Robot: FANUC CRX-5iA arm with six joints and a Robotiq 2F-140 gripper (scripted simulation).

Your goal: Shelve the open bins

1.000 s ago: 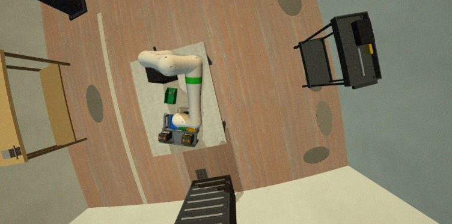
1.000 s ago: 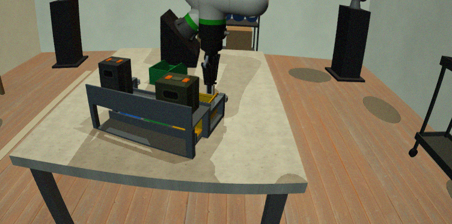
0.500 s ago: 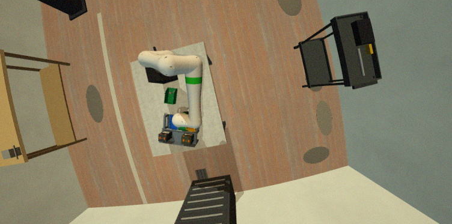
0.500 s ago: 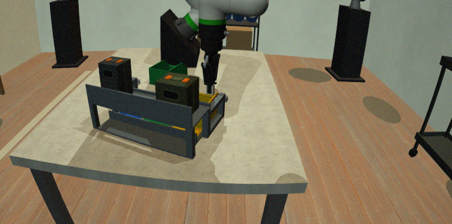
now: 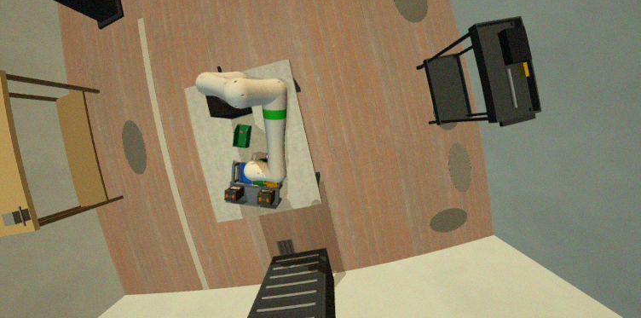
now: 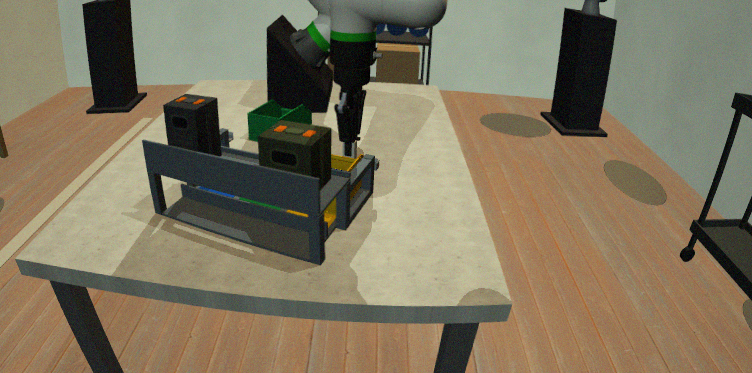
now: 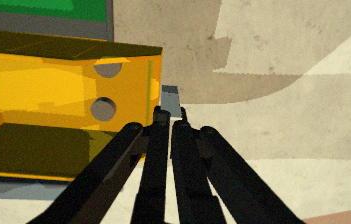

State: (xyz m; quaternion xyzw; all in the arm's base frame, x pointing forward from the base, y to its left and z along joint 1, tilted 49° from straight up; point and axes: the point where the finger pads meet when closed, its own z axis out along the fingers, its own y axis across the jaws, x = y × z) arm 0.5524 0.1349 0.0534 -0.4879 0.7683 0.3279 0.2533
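Now: the yellow bin 9 cm ahead of my hand and 4 cm to the right of it. Round my hand: green bin 25 cm behind, 18 cm to the right, 1 cm below.
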